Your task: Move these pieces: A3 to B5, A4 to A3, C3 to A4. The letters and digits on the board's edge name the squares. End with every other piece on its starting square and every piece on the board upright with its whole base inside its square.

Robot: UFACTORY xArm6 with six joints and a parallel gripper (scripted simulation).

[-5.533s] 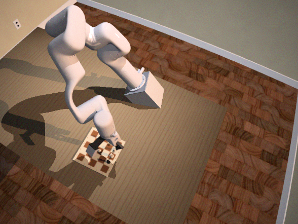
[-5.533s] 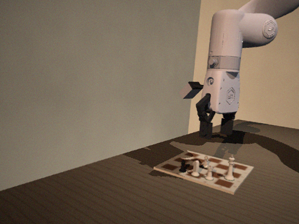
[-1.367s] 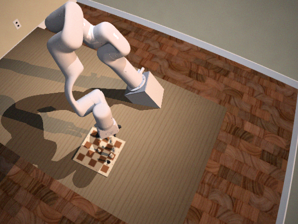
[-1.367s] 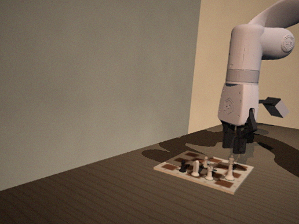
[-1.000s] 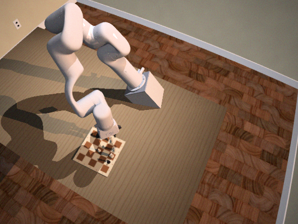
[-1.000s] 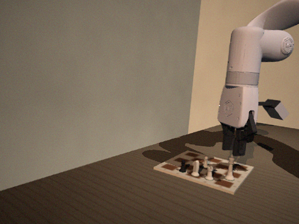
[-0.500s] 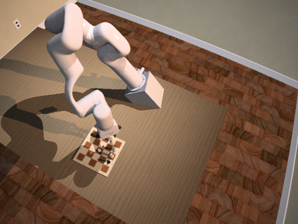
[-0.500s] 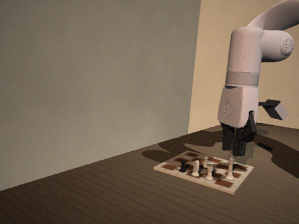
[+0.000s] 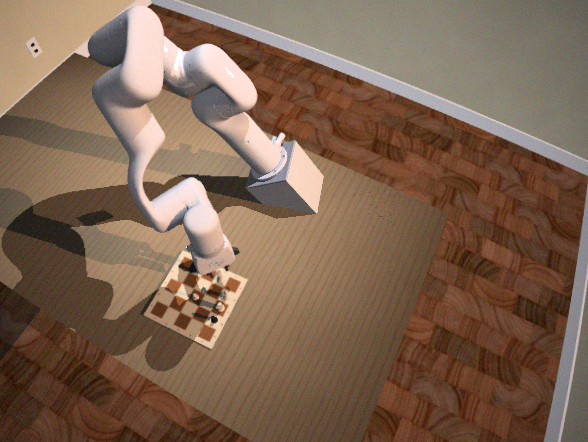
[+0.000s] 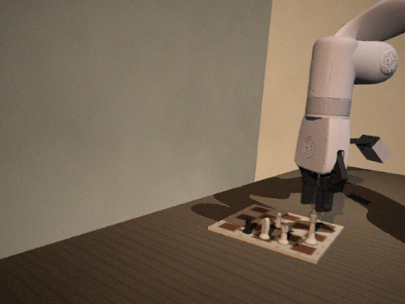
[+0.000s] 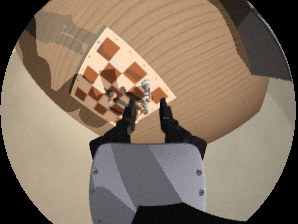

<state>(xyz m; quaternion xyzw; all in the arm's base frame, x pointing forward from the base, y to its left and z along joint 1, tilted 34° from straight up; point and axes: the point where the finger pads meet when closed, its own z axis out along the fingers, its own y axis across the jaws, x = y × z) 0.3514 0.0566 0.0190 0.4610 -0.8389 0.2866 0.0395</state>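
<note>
The white king lies 6 cm below my hand. From my hand the other things lie so: white bishop (8 cm ahead, 7 cm below, 5 cm to the left); white pawn (8 cm below, 8 cm ahead, 3 cm to the right); white rook (7 cm below, 4 cm to the left, 4 cm ahead).
</note>
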